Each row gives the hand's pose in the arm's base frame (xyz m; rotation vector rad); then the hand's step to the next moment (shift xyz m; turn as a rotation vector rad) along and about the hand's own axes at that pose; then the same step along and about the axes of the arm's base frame.
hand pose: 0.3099 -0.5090 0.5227 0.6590 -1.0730 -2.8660
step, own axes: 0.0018 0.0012 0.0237 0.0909 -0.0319 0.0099
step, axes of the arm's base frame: -0.0110 0.0136 0.0161 -0.0824 0.0165 -0.0481
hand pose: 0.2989 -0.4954 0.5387 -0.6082 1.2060 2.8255
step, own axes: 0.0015 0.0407 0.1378 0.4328 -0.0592 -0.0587
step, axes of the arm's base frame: -0.0556 0.0672 0.1142 -0.3704 -0.0601 -0.2312
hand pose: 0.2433 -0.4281 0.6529 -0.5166 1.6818 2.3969
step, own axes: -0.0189 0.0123 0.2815 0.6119 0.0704 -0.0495
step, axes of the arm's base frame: -0.0382 0.2599 0.1036 -0.5807 -0.1077 -0.1816
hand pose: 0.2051 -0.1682 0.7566 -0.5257 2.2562 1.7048
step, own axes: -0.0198 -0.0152 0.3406 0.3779 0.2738 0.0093
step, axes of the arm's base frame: 0.0220 0.3263 -0.0984 -0.4596 0.0280 0.0763
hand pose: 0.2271 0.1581 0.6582 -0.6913 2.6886 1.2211
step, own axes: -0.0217 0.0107 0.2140 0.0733 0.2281 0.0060
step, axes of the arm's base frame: -0.0040 0.1715 -0.1301 -0.1677 0.1088 0.1322
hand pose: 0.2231 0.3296 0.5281 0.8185 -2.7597 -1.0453
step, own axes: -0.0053 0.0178 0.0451 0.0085 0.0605 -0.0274
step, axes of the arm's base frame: -0.0150 0.0406 -0.0226 -0.0278 0.0172 0.0584
